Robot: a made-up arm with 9 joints. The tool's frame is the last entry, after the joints. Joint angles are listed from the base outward. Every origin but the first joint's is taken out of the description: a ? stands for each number. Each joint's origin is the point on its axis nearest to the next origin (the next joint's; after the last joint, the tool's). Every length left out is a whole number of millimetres.
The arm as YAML. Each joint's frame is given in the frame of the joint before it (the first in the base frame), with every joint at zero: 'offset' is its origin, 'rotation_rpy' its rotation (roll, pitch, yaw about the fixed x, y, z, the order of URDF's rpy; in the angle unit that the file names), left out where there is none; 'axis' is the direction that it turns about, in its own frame. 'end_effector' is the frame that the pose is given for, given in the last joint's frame.
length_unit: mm
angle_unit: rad
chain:
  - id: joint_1
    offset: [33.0, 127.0, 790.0]
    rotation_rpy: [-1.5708, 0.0, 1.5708]
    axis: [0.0, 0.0, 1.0]
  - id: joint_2
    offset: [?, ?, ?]
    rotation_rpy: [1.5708, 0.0, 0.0]
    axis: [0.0, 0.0, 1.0]
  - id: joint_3
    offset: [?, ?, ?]
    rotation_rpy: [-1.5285, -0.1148, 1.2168]
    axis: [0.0, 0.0, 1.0]
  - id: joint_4
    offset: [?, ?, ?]
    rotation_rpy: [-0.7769, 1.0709, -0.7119]
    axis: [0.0, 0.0, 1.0]
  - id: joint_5
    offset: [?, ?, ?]
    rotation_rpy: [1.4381, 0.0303, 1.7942]
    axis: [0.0, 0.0, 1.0]
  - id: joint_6
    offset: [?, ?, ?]
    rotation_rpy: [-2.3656, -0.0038, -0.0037]
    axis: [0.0, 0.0, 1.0]
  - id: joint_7
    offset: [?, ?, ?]
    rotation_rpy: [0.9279, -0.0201, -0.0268]
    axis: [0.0, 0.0, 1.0]
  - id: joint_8
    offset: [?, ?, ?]
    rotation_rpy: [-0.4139, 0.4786, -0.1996]
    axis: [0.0, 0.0, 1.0]
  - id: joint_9
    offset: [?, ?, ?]
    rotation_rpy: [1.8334, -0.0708, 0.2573]
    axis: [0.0, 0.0, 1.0]
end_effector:
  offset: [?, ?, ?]
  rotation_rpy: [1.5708, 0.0, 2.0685]
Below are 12 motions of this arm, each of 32 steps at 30 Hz.
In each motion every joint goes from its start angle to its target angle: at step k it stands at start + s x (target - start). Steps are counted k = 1, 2, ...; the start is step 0. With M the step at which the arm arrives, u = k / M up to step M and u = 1 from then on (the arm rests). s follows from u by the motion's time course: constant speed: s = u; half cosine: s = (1 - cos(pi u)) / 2; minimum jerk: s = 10 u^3 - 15 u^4 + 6 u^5.
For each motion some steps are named. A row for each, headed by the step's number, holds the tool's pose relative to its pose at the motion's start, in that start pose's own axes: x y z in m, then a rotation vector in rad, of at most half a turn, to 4 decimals.
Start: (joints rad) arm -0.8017 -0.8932 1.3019 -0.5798 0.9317 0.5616 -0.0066 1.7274 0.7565
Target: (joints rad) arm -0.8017 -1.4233 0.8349 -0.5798 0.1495 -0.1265 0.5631 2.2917 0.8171
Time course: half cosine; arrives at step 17
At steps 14, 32:
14: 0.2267 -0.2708 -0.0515 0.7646 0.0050 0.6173
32: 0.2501 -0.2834 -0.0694 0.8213 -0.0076 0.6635

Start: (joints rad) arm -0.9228 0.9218 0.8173 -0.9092 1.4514 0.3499 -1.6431 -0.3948 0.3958
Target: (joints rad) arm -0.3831 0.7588 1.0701 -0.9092 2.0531 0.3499 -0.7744 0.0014 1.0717
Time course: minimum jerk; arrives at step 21
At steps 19, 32:
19: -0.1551 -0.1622 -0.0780 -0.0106 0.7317 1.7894
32: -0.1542 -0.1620 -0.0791 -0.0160 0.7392 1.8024

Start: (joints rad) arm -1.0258 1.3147 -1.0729 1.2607 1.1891 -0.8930 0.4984 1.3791 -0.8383
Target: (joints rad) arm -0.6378 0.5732 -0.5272 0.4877 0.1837 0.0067 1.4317 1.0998 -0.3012
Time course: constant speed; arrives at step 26
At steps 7, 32:
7: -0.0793 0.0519 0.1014 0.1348 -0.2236 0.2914
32: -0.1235 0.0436 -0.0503 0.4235 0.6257 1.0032

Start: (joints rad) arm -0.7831 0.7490 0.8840 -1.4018 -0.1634 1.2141 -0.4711 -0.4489 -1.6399
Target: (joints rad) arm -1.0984 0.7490 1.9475 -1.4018 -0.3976 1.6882 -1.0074 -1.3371 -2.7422
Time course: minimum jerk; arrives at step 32
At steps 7, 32:
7: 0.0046 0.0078 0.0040 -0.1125 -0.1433 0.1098
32: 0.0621 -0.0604 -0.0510 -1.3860 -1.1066 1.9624

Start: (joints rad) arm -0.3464 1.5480 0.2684 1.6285 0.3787 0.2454 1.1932 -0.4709 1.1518
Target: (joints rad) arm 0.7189 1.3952 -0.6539 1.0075 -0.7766 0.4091 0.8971 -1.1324 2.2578
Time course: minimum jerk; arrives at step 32
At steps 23, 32:
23: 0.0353 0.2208 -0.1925 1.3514 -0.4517 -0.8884
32: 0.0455 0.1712 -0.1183 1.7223 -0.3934 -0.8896

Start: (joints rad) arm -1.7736 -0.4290 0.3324 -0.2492 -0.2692 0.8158 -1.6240 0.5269 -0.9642
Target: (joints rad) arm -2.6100 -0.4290 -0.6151 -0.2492 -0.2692 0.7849 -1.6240 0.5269 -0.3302
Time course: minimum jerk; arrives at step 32
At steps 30, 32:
30: -0.3926 0.0774 0.1965 0.6926 0.8115 1.5315
32: -0.3935 0.0768 0.1969 0.6925 0.8130 1.5358

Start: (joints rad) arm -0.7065 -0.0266 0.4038 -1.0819 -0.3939 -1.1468 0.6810 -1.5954 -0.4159
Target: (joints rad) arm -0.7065 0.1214 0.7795 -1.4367 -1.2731 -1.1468 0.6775 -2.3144 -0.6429
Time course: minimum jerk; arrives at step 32
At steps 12, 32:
12: -0.0019 -0.0636 -0.0716 -0.1026 0.1119 -0.2644
32: -0.1447 -0.2034 -0.2321 -0.4832 0.5381 -0.8413

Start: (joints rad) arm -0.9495 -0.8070 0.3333 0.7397 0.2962 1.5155 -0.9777 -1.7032 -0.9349
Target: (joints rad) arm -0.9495 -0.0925 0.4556 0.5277 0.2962 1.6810 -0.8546 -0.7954 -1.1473
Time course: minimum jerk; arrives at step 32
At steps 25, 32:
25: 0.0143 -0.4312 -0.0456 0.3780 -0.6000 -1.0875
32: -0.0063 -0.4586 -0.0477 0.3863 -0.6793 -1.1655

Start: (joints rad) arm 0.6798 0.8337 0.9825 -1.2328 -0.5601 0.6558 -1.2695 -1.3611 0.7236
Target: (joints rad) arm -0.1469 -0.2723 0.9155 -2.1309 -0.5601 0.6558 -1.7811 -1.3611 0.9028
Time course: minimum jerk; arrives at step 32
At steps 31, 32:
31: 0.0653 -0.3020 0.2261 1.1680 0.6039 -0.9751
32: 0.0653 -0.3021 0.2261 1.1684 0.6041 -0.9754

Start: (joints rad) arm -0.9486 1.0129 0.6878 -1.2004 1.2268 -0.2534 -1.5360 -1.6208 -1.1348
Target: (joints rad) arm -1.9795 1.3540 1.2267 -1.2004 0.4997 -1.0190 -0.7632 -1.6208 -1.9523
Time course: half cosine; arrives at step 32
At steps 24, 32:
24: -0.3247 0.2986 -0.3560 1.0034 0.5791 -0.2533
32: -0.4072 0.3463 -0.3413 1.1288 0.7310 -0.3967

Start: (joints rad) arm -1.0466 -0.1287 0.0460 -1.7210 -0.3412 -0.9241 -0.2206 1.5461 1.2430
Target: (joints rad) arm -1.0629 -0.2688 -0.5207 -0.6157 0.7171 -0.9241 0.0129 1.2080 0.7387
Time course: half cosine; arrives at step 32
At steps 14, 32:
14: 0.0607 -0.1895 0.0985 0.1282 0.0576 0.4265
32: 0.3856 -0.2167 0.2105 0.2985 0.5625 0.8060

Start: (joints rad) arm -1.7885 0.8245 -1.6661 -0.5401 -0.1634 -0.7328 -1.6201 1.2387 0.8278
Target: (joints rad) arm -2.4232 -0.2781 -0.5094 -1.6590 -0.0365 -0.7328 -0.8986 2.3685 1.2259
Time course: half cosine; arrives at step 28
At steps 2, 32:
2: -0.0031 -0.0035 -0.0012 0.0268 0.0115 0.0036
32: -0.2490 0.0641 -0.0398 1.5794 -0.0575 -0.3588

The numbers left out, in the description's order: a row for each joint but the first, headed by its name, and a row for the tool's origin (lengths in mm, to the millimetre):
joint_2: 28.0 -226.0 0.0
joint_3: -61.0 206.0 0.0
joint_4: -89.0 70.0 0.0
joint_5: -43.0 45.0 0.0
joint_6: -22.0 294.0 0.0
joint_7: -20.0 -30.0 0.0
joint_8: 126.0 55.0 0.0
joint_9: 253.0 -71.0 0.0
tool: -67.0 -29.0 0.0

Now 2 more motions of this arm.
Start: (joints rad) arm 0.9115 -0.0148 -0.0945 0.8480 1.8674 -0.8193 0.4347 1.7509 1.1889
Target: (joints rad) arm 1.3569 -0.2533 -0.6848 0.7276 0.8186 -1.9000 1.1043 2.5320 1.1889
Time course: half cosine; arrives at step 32
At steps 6, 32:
6: 0.0071 0.0068 -0.0037 0.0060 -0.0482 0.0432
32: 0.1914 0.1199 -0.1516 -0.4004 -0.7104 0.2657

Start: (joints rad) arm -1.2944 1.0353 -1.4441 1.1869 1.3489 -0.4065 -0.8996 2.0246 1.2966
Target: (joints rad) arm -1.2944 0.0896 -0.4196 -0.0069 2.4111 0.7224 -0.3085 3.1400 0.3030
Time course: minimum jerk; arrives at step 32
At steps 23, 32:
23: 0.1161 -0.1172 -0.3713 -1.1840 -1.4627 0.1531
32: 0.1076 -0.1183 -0.3849 -1.4673 -1.3024 0.3491

